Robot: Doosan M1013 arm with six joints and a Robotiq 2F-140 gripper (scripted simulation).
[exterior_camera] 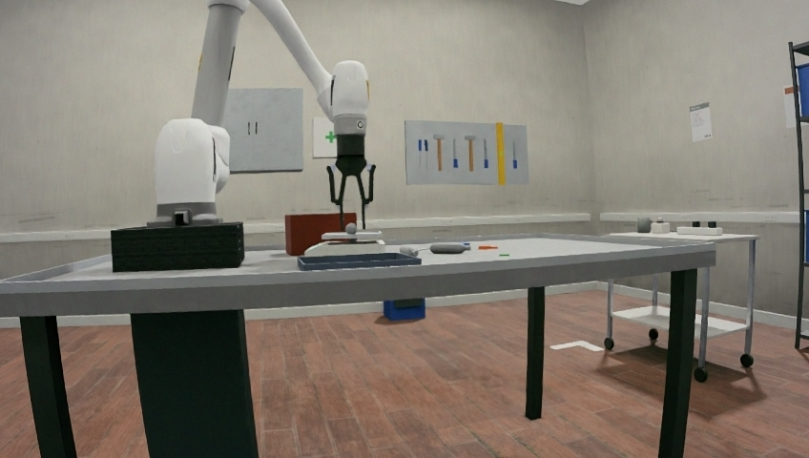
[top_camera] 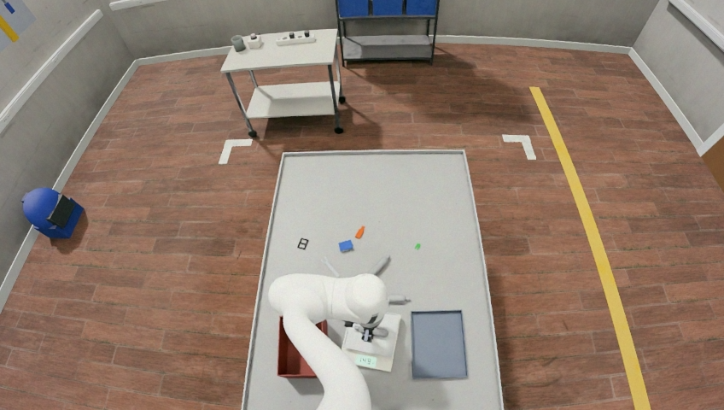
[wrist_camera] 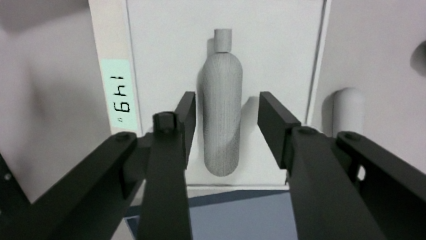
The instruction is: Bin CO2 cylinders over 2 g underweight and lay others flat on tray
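My gripper is now 5 cm above the scale platform. The rest, counted from my hand: grey CO2 cylinder 13 cm ahead, 11 cm to the right, 10 cm below; scale 7 cm below, 1 cm behind; red scrap bin 23 cm to the left, 7 cm below, 6 cm behind.
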